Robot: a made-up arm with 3 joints.
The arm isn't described. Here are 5 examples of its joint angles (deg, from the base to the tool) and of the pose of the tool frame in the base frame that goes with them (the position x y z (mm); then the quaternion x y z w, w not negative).
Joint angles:
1: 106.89 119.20 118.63
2: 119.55 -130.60 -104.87
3: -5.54 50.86 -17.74
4: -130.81 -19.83 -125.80
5: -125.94 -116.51 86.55
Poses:
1: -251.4 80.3 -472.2 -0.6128 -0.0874 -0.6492 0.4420
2: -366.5 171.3 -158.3 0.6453 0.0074 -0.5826 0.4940
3: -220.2 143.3 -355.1 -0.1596 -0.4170 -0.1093 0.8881
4: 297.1 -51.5 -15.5 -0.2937 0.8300 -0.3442 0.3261
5: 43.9 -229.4 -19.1 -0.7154 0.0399 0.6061 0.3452
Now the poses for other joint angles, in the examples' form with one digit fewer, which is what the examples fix.
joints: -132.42 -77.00 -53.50
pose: 21 -215 45 0.367 0.547 -0.526 0.538
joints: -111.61 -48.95 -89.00
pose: 197 -78 66 -0.114 0.694 -0.374 0.605
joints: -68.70 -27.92 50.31
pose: 56 206 -86 0.464 -0.052 -0.580 0.667
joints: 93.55 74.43 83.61
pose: -163 -57 -486 0.692 0.078 0.709 0.113
